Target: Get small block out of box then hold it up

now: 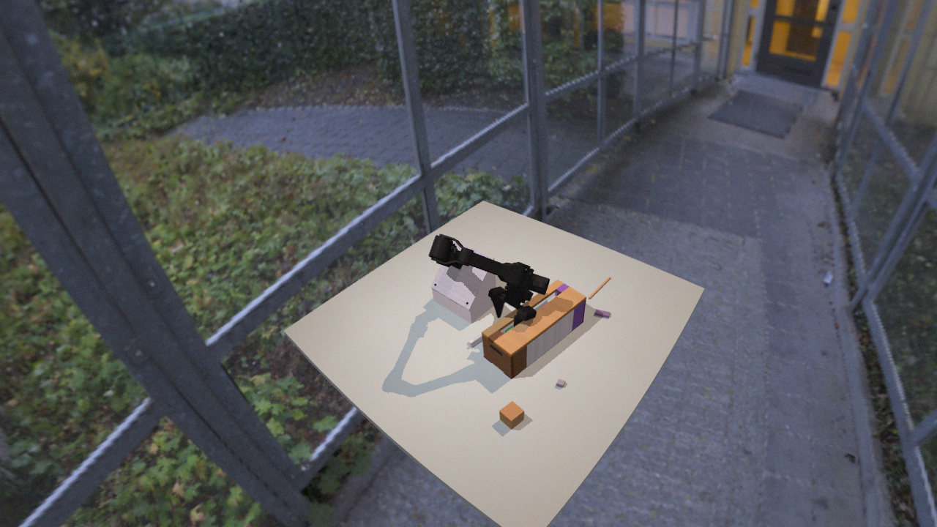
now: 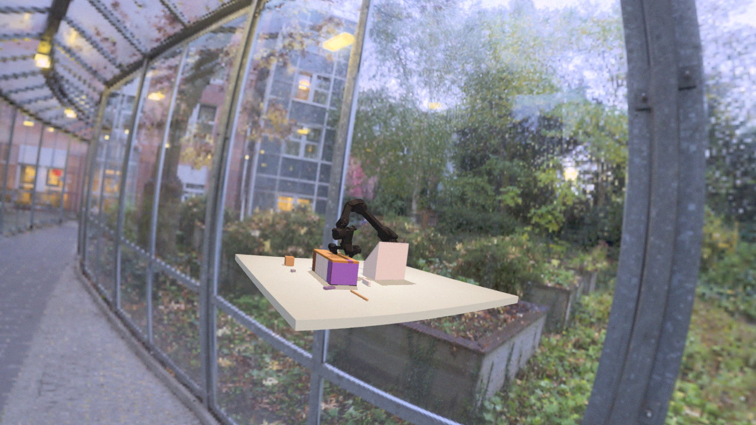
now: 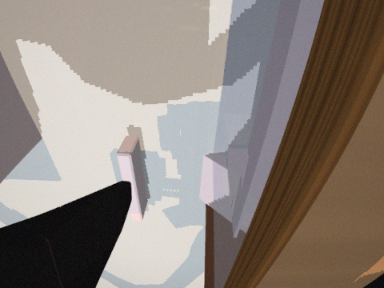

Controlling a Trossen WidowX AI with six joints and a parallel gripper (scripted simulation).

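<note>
Now: the green block 50 mm ahead of my gripper tip and 30 mm to the right of it. Also, from my gripper tip: box 50 mm ahead, 70 mm to the left, 20 mm below; purple flat piece 220 mm ahead, 320 mm to the left, 80 mm below; orange cube 240 mm ahead, 260 mm to the right, 60 mm below.
</note>
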